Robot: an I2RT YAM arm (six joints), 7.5 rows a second.
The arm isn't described. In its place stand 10 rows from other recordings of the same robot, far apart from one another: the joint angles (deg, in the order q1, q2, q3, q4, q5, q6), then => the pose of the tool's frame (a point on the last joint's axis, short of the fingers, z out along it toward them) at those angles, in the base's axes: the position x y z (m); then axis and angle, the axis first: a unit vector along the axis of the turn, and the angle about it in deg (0 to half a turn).
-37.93 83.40 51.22 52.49 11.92 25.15 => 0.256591, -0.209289, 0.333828, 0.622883, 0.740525, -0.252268, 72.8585
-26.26 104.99 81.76 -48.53 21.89 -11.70 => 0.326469, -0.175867, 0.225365, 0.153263, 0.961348, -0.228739, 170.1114
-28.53 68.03 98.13 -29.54 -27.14 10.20 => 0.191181, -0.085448, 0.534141, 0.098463, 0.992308, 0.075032, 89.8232
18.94 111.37 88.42 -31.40 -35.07 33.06 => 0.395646, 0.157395, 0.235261, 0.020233, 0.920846, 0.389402, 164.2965
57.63 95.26 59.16 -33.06 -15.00 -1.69 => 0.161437, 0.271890, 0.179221, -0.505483, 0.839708, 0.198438, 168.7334
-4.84 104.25 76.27 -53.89 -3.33 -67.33 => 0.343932, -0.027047, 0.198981, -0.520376, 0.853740, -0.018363, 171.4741
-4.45 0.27 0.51 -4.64 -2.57 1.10 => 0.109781, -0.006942, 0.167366, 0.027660, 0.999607, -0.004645, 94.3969
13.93 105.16 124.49 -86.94 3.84 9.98 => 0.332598, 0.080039, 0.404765, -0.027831, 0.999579, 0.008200, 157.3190
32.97 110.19 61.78 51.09 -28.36 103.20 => 0.346373, 0.244836, 0.222793, 0.241382, 0.653066, 0.717802, 167.9588
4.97 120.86 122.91 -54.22 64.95 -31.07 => 0.453835, 0.007093, 0.338498, -0.082318, 0.822287, -0.563088, 162.5470
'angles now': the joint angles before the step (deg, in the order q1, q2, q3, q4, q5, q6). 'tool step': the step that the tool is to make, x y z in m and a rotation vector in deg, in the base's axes. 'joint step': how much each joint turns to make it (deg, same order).
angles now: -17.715, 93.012, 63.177, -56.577, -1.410, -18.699
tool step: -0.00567, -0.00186, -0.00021, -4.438, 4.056, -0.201
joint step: -0.021, -0.001, -0.023, -2.491, 5.465, -0.043
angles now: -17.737, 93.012, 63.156, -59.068, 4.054, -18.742
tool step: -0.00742, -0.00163, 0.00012, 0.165, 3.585, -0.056
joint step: -0.678, 0.000, 0.000, -3.411, 0.962, -0.613
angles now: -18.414, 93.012, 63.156, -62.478, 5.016, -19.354
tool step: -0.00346, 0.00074, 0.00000, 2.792, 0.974, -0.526
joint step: -0.393, -0.001, -0.024, -1.791, -2.339, 0.001
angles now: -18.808, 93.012, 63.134, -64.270, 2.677, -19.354
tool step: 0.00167, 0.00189, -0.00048, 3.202, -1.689, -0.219
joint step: 0.022, 0.000, -0.088, 0.655, -3.584, -0.001
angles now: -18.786, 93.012, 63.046, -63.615, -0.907, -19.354
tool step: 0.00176, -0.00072, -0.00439, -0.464, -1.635, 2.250
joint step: -0.021, -0.001, -1.006, 2.667, 0.022, -2.273
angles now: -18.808, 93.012, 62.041, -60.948, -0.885, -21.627
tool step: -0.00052, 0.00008, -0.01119, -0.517, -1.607, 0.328
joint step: -0.022, 0.000, -2.667, 4.349, -0.022, -0.351
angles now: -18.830, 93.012, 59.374, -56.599, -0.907, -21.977
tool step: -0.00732, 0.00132, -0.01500, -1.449, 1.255, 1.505
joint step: 0.000, 0.001, -3.671, 2.951, 1.792, -1.486
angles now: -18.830, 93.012, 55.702, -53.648, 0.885, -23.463
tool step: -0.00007, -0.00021, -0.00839, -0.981, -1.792, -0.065
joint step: -0.001, 0.000, -2.098, 4.109, 0.350, 0.064
